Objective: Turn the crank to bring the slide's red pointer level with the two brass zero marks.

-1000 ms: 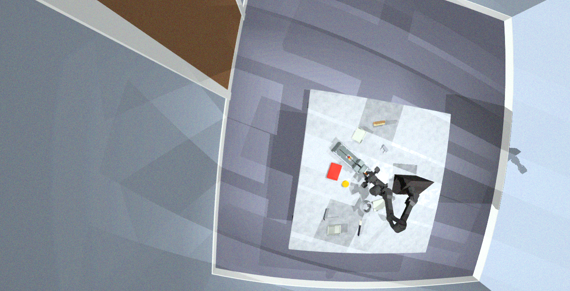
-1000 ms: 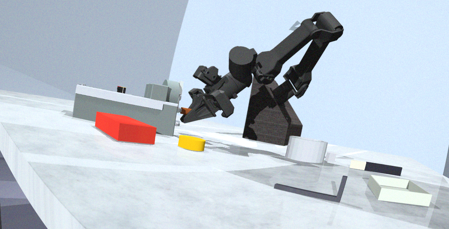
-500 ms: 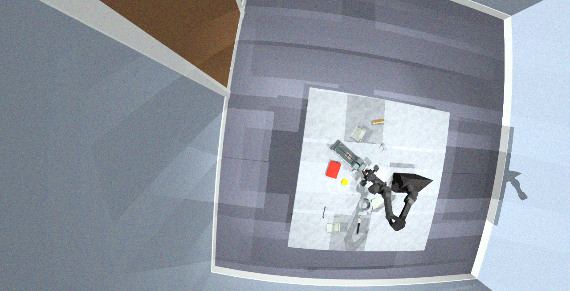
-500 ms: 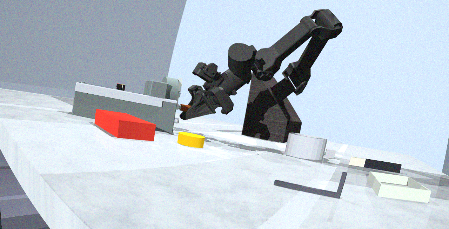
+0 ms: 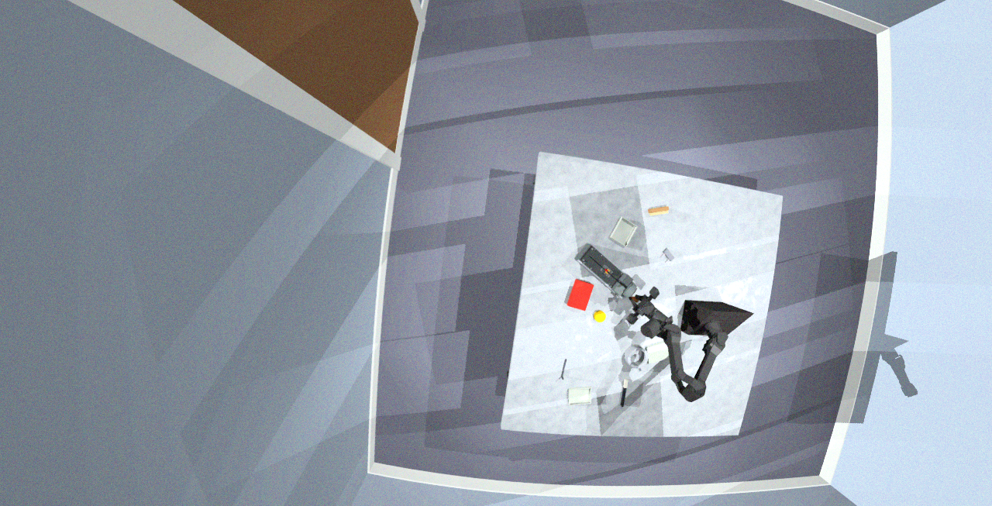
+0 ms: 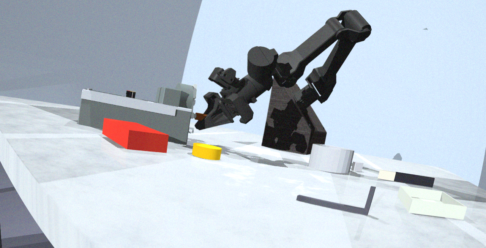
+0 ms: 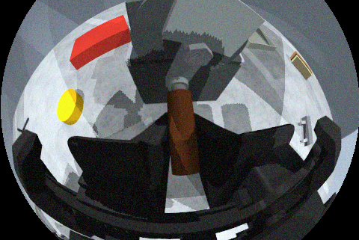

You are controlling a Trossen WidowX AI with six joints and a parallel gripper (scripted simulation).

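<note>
Now: the red pointer 150 mm ahead of my gripper tip, 80 mm to the right of it and 50 mm above it. From my gripper tip the other things lie so: yellow disc (130 mm to the left, 100 mm ahead, 30 mm below); brown handle (30 mm above, 20 mm behind, 10 mm to the left); black L-shaped bar (420 mm to the left, 190 mm ahead, 20 mm below).
</note>
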